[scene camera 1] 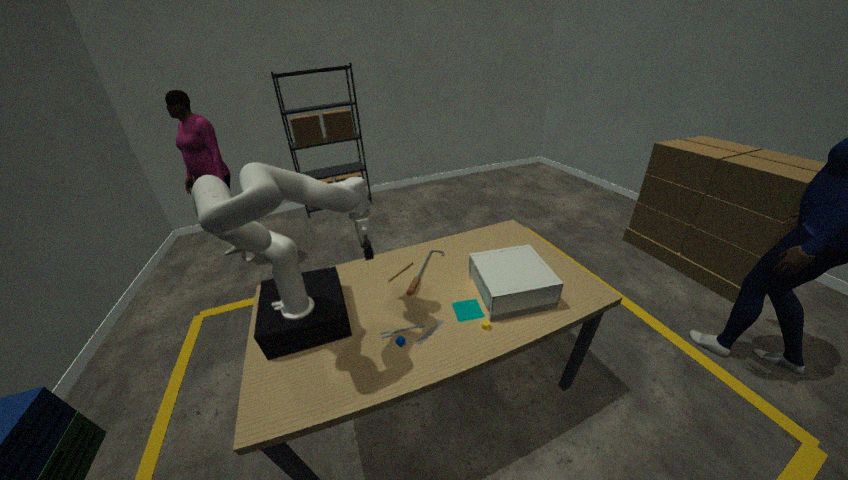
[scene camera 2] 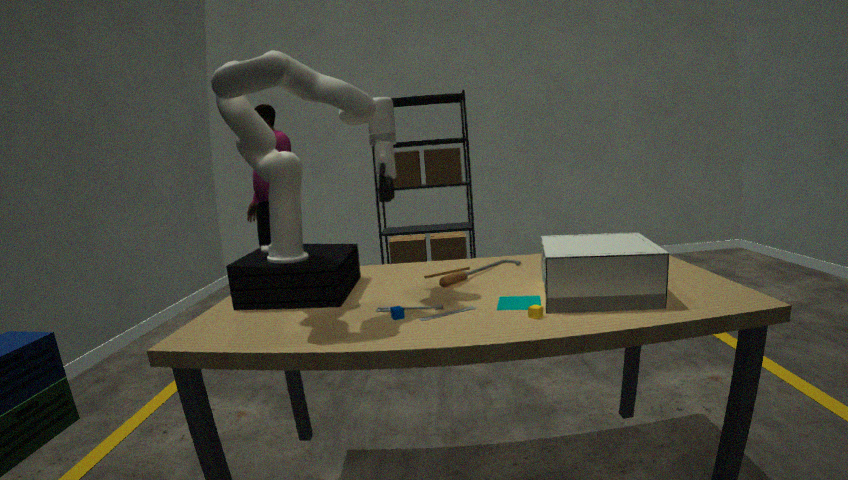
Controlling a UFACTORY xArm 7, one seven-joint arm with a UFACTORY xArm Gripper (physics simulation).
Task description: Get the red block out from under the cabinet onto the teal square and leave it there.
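Places are measured from the arm's base along level axes (x right, y back, z down), in metres.
Where they show: gripper, between the fingertips: [scene camera 1: 367,252] [scene camera 2: 387,200]; arm's base, origin of its link: [scene camera 1: 298,308] [scene camera 2: 288,258].
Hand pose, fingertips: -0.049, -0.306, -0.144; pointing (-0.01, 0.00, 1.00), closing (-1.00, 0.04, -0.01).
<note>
Things, the pixels of their top centre, and the offset from my fingertips, as dx, dy, dz. "*": a spot on its surface instead.
- white cabinet, centre of its top: [scene camera 2: 598,243] [scene camera 1: 513,267] +0.154, -0.561, +0.132
- flat teal square, a spot on its surface: [scene camera 2: 517,303] [scene camera 1: 467,311] * +0.187, -0.337, +0.267
- hooked metal tool with a wooden handle, a spot on its surface: [scene camera 2: 453,278] [scene camera 1: 415,288] * -0.006, -0.174, +0.242
- yellow block, centre of its top: [scene camera 2: 535,306] [scene camera 1: 486,323] +0.292, -0.366, +0.242
- blue block, centre of its top: [scene camera 2: 396,308] [scene camera 1: 400,339] +0.245, -0.040, +0.242
- grey tongs, centre of its top: [scene camera 2: 409,306] [scene camera 1: 402,329] +0.186, -0.062, +0.259
- thin brown stick, centre of its top: [scene camera 2: 447,271] [scene camera 1: 401,271] -0.174, -0.152, +0.260
My gripper [scene camera 1: 368,254] [scene camera 2: 386,196] is open and empty, high above the back of the table, seen edge-on, left of the hooked tool. The white cabinet [scene camera 1: 514,269] [scene camera 2: 605,279] stands on the right part of the table. The red block does not show in either view; the space under the cabinet is hidden. The flat teal square [scene camera 1: 467,310] [scene camera 2: 517,303] lies just left of the cabinet. A hooked metal tool with a wooden handle [scene camera 1: 412,286] [scene camera 2: 453,278] lies left of the cabinet, toward the back.
A yellow block [scene camera 1: 486,325] [scene camera 2: 535,311] sits in front of the teal square. A blue block [scene camera 1: 400,340] [scene camera 2: 397,312] lies by grey tongs [scene camera 1: 403,330]. A thin brown stick [scene camera 1: 401,271] [scene camera 2: 446,273] lies by the hooked tool. A person in blue [scene camera 1: 791,255] walks at the right.
</note>
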